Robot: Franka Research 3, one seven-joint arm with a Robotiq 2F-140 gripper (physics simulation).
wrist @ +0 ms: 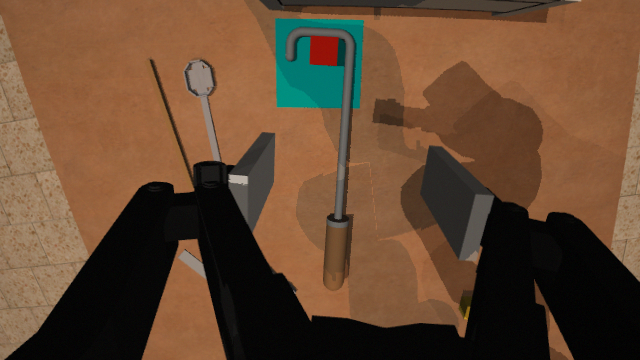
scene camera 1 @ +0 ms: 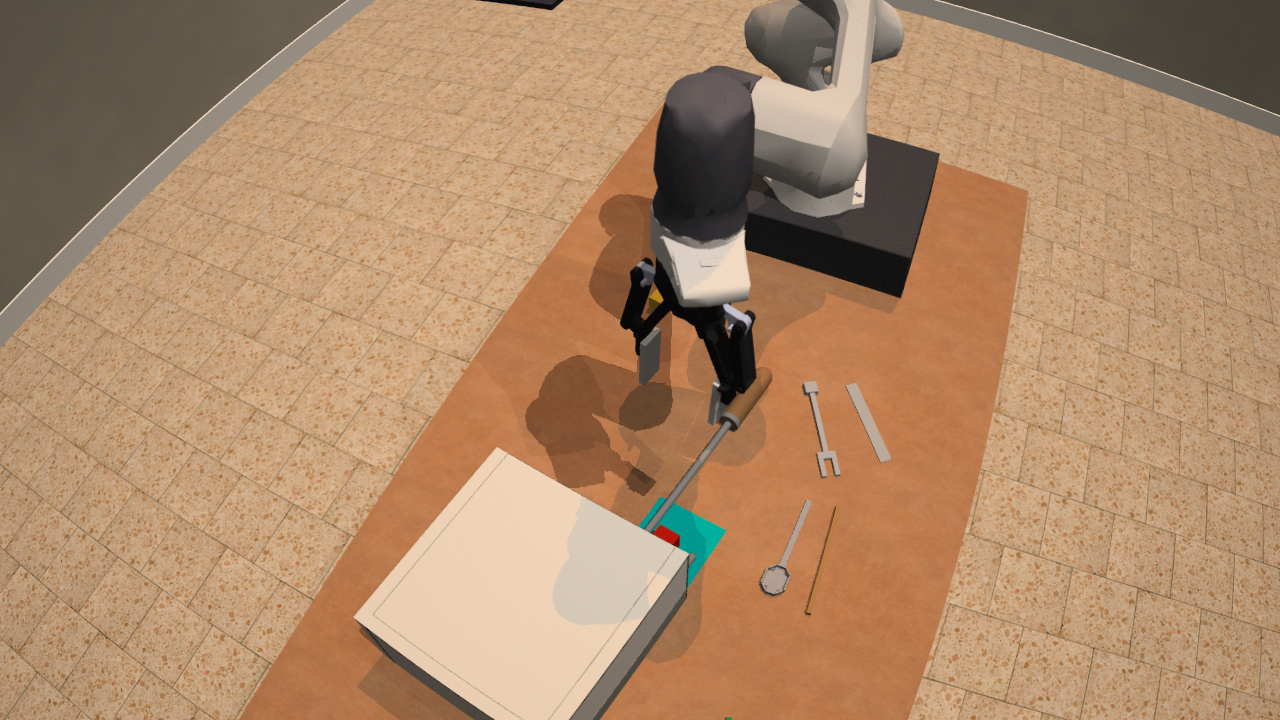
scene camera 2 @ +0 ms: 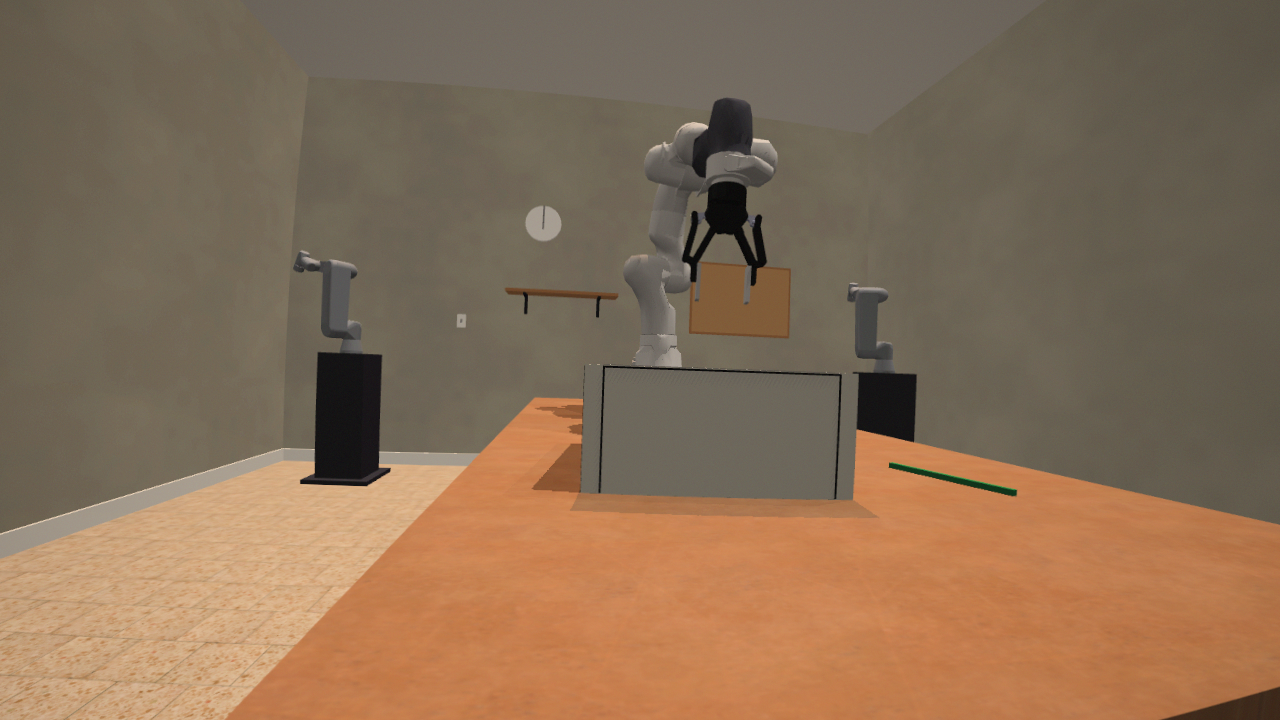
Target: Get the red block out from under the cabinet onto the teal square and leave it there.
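The red block (scene camera 1: 665, 536) (wrist: 324, 50) lies on the teal square (scene camera 1: 707, 537) (wrist: 300, 90), inside its outline in the wrist view, in front of the white-grey cabinet (scene camera 1: 501, 573) (scene camera 2: 720, 434) (wrist: 400, 5). A hook tool with a brown handle (scene camera 1: 750, 399) (wrist: 335, 255) lies on the table; its grey hook surrounds the block on three sides, the crossbar on the cabinet side. Whether hook and block touch is unclear. My gripper (scene camera 1: 682, 380) (scene camera 2: 722, 286) (wrist: 349, 164) is open and empty, high above the tool's shaft. Block and square are hidden in scene camera 2.
Right of the hook tool in scene camera 1 lie a fork-ended tool (scene camera 1: 819, 429), a flat strip (scene camera 1: 868, 422), a ladle (scene camera 1: 775, 579) (wrist: 200, 78) and a thin stick (scene camera 1: 821, 559) (wrist: 170, 117). A yellow block (scene camera 1: 656, 298) (wrist: 466, 306) shows behind my gripper. A green bar (scene camera 2: 952, 479) lies beside the cabinet.
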